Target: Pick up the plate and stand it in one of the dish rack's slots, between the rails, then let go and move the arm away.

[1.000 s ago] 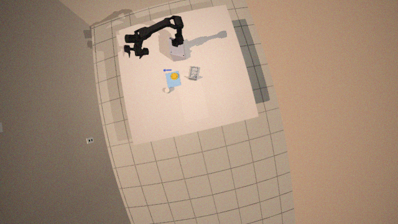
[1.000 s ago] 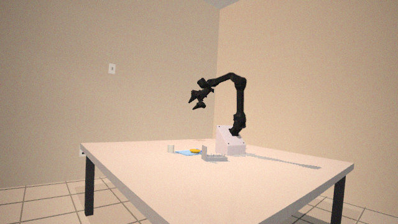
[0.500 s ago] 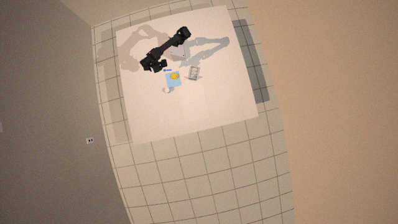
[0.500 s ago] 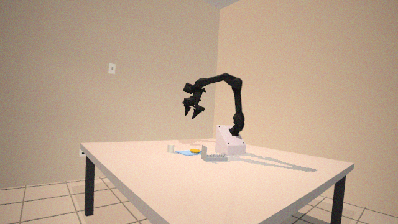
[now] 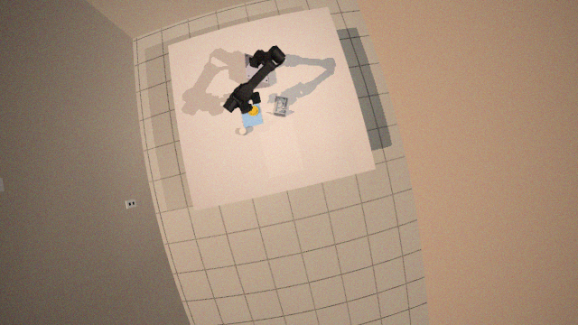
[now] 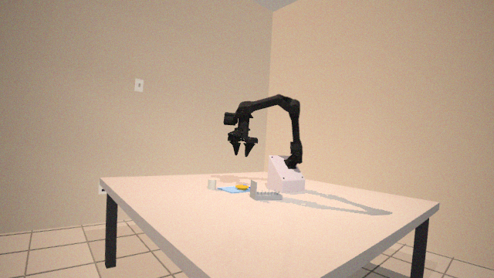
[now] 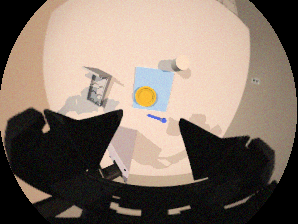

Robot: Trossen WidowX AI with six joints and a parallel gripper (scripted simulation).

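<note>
Now: gripper tip 160 mm above the yellow plate, 10 mm to the right of it and 10 mm past it. Round my gripper tip: light blue mat: 170 mm below, 10 mm to the right, 10 mm ahead; blue spoon: 170 mm below, 90 mm behind, 60 mm to the right; white cup: 150 mm below, 120 mm ahead, 70 mm to the right.
</note>
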